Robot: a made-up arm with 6 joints.
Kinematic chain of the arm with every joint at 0, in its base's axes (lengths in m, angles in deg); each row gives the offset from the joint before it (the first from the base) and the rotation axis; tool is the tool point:
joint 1: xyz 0 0 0.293 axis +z
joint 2: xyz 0 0 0 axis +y
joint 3: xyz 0 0 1.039 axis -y
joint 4: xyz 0 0 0 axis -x
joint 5: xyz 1.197 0 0 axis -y
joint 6: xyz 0 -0.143 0 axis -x
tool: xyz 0 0 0
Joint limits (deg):
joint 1: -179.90..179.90
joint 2: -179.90..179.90
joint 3: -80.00..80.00
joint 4: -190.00..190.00
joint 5: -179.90..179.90
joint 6: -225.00..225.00
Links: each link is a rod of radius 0.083 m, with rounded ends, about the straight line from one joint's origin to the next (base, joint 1, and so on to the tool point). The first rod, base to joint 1, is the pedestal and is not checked.
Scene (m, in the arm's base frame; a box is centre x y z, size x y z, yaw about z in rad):
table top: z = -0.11
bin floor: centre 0.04 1.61 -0.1 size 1.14 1.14 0.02 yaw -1
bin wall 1: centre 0.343 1.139 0.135 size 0.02 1.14 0.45 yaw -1
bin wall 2: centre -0.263 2.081 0.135 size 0.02 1.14 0.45 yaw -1
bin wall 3: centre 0.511 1.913 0.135 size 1.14 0.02 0.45 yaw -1
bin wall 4: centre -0.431 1.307 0.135 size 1.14 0.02 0.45 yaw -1
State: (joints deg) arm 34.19 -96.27 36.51 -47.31 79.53 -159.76
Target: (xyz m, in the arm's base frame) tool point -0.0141 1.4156 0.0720
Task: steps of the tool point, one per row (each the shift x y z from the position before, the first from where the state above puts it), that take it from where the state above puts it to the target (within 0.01 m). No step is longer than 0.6 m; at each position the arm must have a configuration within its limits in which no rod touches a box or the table.
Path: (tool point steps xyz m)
1: 0.3757 0.0780 0.4350
2: 0.4117 0.2148 0.3132
3: 0.3892 0.3336 0.1703
4: 0.3179 0.4142 0.0192
5: 0.2134 0.4445 -0.1260
6: 0.0959 0.4186 -0.2529
7: -0.0138 0.3410 -0.3510
8: -0.0986 0.2230 -0.4127
9: -0.1456 0.0824 -0.4352
10: -0.1513 -0.0604 -0.4173

